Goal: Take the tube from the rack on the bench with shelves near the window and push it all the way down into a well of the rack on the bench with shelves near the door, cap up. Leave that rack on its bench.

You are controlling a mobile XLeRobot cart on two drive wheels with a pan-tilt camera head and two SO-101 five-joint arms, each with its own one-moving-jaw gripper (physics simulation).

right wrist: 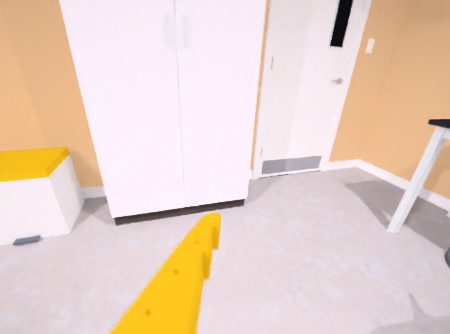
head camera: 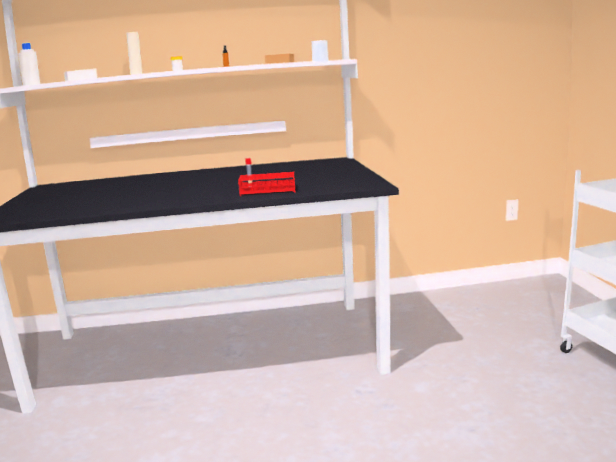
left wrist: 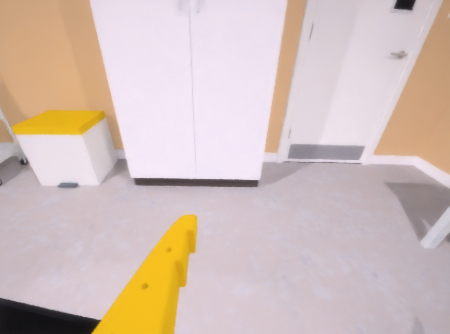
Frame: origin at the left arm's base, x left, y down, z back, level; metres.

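Where they show: left hand at its tool point: [left wrist: 195, 228]; right hand at its tool point: [right wrist: 219, 226].
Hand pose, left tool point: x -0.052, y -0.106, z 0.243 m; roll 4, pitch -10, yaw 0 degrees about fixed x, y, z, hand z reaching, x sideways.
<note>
After its pixels a point has its place.
A tube [head camera: 249, 171] {x -2.168, y -0.061, z -0.279 m} with a red cap stands upright, cap up, in the left end of a red rack [head camera: 267, 183] {x -2.145, y -0.017, z -0.214 m} in the head view. The rack stands near the front edge of a black-topped bench [head camera: 150, 197] {x -2.156, y 0.012, z -0.658 m} with a shelf above it. My left gripper [left wrist: 192, 220] shows one notched yellow jaw over the floor, so it is fully open and empty. My right gripper [right wrist: 214, 217] also shows one notched jaw and is fully open and empty. Neither gripper shows in the head view.
A shelf [head camera: 200, 70] {x -2.432, y -0.437, z -0.480 m} above the bench holds bottles and boxes. A white cart [head camera: 571, 260] {x -2.184, y 0.357, z 0.964 m} stands at the right. The wrist views show a tall white cabinet [left wrist: 225, 100] {x -0.193, y 0.123, z 1.376 m} [right wrist: 215, 110] {x -0.178, y 0.029, z 1.379 m}, a yellow-lidded bin [left wrist: 60, 155] {x -1.274, y 0.524, z 1.224 m} [right wrist: 25, 205] {x -1.241, y 0.532, z 1.231 m}, a door [left wrist: 335, 100] {x 0.615, y 0.196, z 1.964 m} [right wrist: 295, 100] {x 0.578, y 0.027, z 1.958 m} and a bench leg [left wrist: 436, 231] {x 1.014, y 0.648, z 1.086 m} [right wrist: 417, 182] {x 1.016, y 0.376, z 1.079 m}.
</note>
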